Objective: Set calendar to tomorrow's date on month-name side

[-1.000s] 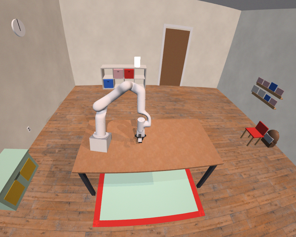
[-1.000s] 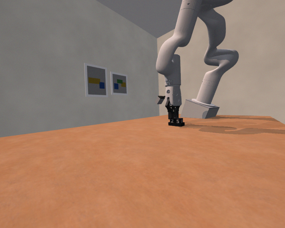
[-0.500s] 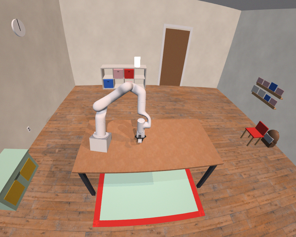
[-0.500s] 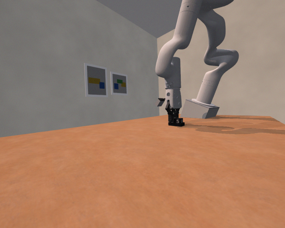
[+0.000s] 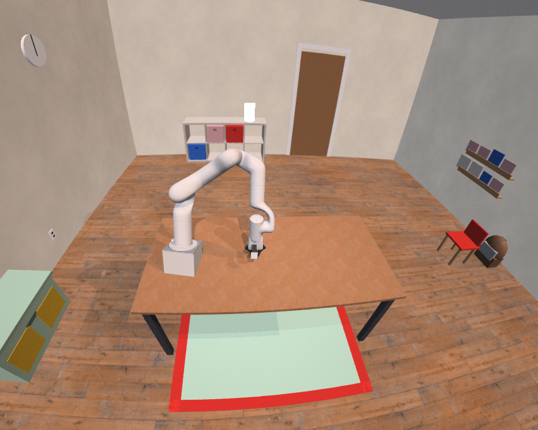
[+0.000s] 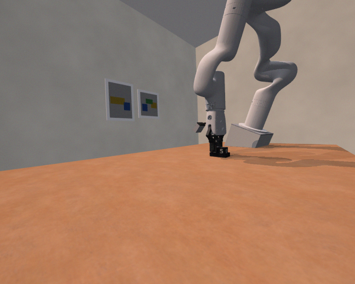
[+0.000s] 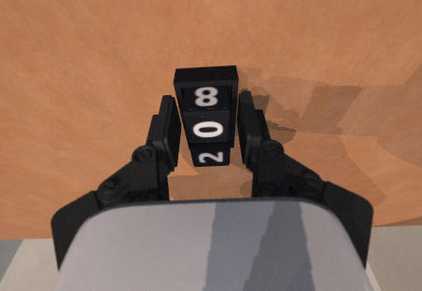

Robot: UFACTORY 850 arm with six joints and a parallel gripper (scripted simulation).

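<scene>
Now: the black cube 1 cm below my hand. From my hand the other things lie so: black calendar tray 3 cm below, 2 cm to the left; then calendar cube 3 cm to the left, 1 cm below.
</scene>
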